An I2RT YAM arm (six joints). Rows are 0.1 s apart.
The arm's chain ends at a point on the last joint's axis. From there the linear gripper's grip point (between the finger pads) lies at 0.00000 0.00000 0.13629 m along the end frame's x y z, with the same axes.
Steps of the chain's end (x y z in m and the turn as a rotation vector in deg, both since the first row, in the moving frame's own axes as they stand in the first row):
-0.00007 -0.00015 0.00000 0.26 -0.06 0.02
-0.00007 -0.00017 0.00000 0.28 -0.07 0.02
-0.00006 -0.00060 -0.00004 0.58 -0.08 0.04
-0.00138 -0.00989 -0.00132 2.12 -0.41 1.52
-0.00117 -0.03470 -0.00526 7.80 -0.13 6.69
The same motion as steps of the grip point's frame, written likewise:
-0.00021 -0.00077 0.00000 0.26 -0.06 0.02
-0.00024 -0.00084 0.00000 0.28 -0.07 0.02
-0.00025 -0.00198 -0.00005 0.58 -0.08 0.04
-0.00229 -0.01494 -0.00142 2.12 -0.41 1.52
-0.00040 -0.05317 -0.00652 7.80 -0.13 6.69

